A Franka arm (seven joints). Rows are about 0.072 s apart.
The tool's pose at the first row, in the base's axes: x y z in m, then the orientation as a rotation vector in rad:
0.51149 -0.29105 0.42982 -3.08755 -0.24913 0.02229
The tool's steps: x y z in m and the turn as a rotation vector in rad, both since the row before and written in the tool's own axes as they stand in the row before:
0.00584 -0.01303 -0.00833 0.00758 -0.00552 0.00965
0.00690 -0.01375 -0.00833 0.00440 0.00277 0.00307
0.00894 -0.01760 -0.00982 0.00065 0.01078 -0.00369
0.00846 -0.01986 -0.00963 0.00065 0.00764 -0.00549
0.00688 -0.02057 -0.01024 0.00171 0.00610 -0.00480
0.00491 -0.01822 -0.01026 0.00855 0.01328 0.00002
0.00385 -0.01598 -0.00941 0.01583 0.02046 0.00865
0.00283 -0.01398 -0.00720 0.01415 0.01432 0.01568
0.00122 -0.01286 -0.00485 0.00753 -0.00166 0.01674
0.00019 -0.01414 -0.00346 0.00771 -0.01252 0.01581
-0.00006 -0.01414 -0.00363 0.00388 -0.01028 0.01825
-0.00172 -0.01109 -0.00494 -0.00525 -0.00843 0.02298
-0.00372 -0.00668 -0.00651 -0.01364 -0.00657 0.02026
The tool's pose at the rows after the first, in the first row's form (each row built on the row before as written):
0.51532 -0.27762 0.43866 -3.08160 -0.23382 0.03201
0.52028 -0.26341 0.44758 -3.07745 -0.22858 0.02834
0.52675 -0.24524 0.45825 -3.07569 -0.23368 0.01166
0.53223 -0.22490 0.46898 -3.07384 -0.24169 -0.00025
0.53586 -0.20414 0.48043 -3.07108 -0.24862 -0.00963
0.53776 -0.18603 0.49181 -3.06144 -0.24727 -0.02887
0.53886 -0.17035 0.50238 -3.04469 -0.23189 -0.05745
0.53930 -0.15681 0.51085 -3.03058 -0.20647 -0.07620
0.53853 -0.14449 0.51701 -3.02449 -0.18108 -0.07142
0.53686 -0.13091 0.52198 -3.01888 -0.15814 -0.05034
0.53520 -0.11739 0.52722 -3.01676 -0.13146 -0.03285
0.53243 -0.10718 0.53341 -3.02354 -0.09764 -0.01839
0.52823 -0.10155 0.54059 -3.03814 -0.06774 -0.00737

